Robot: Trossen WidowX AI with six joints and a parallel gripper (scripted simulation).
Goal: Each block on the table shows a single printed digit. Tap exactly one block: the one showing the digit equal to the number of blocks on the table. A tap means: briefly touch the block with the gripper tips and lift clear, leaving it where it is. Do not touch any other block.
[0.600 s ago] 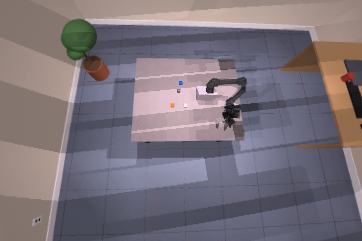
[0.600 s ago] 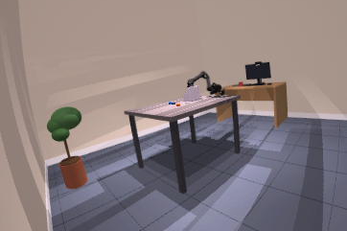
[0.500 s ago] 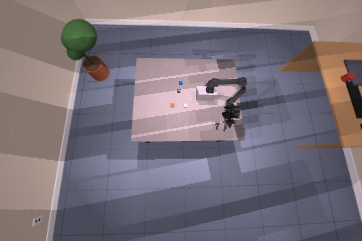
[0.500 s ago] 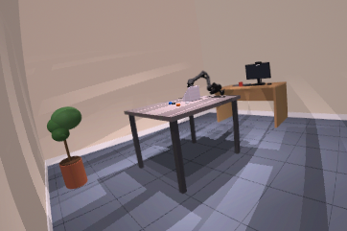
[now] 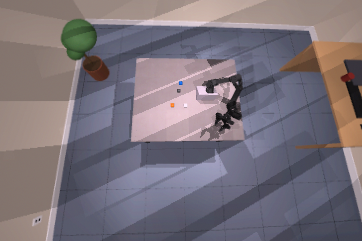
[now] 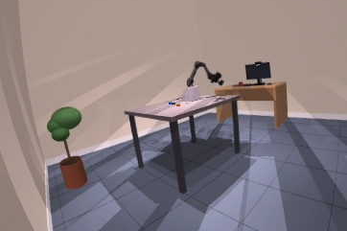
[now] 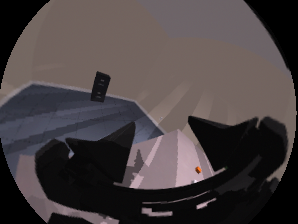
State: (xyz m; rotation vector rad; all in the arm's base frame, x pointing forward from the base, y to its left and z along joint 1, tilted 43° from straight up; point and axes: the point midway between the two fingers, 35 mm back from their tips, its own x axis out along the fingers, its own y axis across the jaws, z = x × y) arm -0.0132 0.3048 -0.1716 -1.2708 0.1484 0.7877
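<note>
Right now my gripper tip is 45 cm to the left of the grey block, 28 cm short of it and 21 cm above it. From my gripper tip the other things lie so: orange block 36 cm ahead, 30 cm to the right, 21 cm below; white block 28 cm to the right, 23 cm ahead, 21 cm below; blue block 53 cm to the right, 25 cm ahead, 21 cm below.
</note>
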